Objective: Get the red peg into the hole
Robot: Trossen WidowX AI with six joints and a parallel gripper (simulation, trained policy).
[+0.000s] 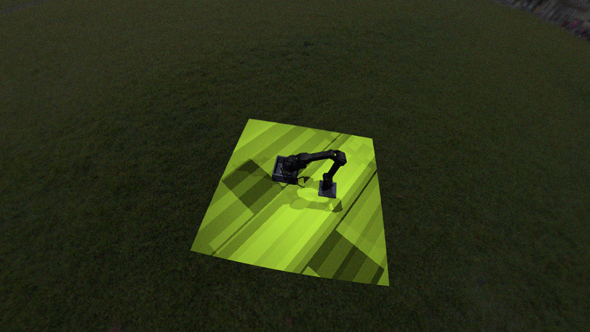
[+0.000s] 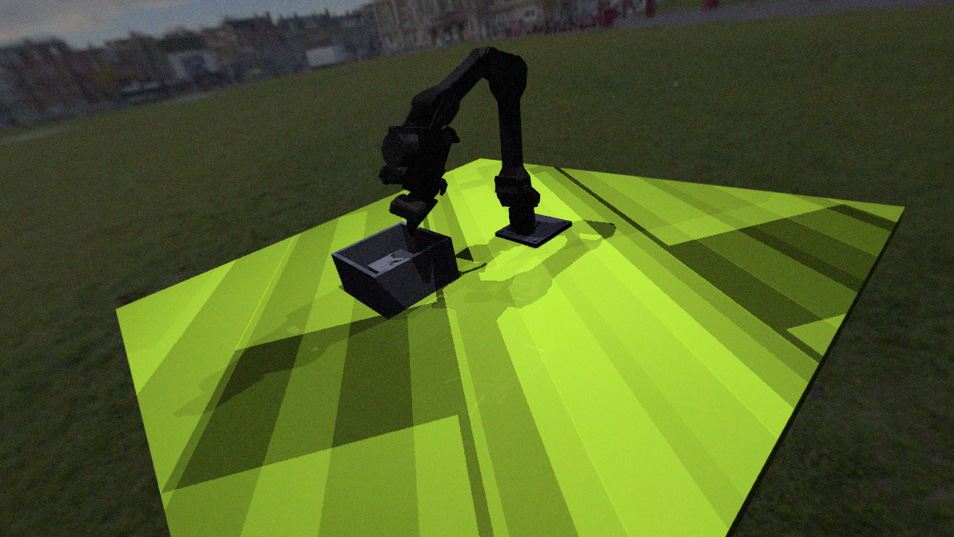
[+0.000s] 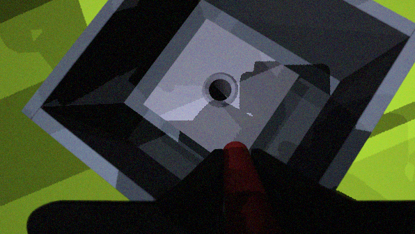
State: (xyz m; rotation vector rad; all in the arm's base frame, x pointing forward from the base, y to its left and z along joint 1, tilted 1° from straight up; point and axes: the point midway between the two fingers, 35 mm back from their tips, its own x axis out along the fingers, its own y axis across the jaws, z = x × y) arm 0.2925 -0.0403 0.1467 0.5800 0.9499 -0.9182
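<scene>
My gripper tip is 1 cm past the red peg, 1 cm to the right of it and 3 cm below it. From my gripper tip the other things lie so: pale plate: 3 cm ahead, 4 cm to the right, 8 cm below; then dark box: 3 cm ahead, 4 cm to the right, 10 cm below.
</scene>
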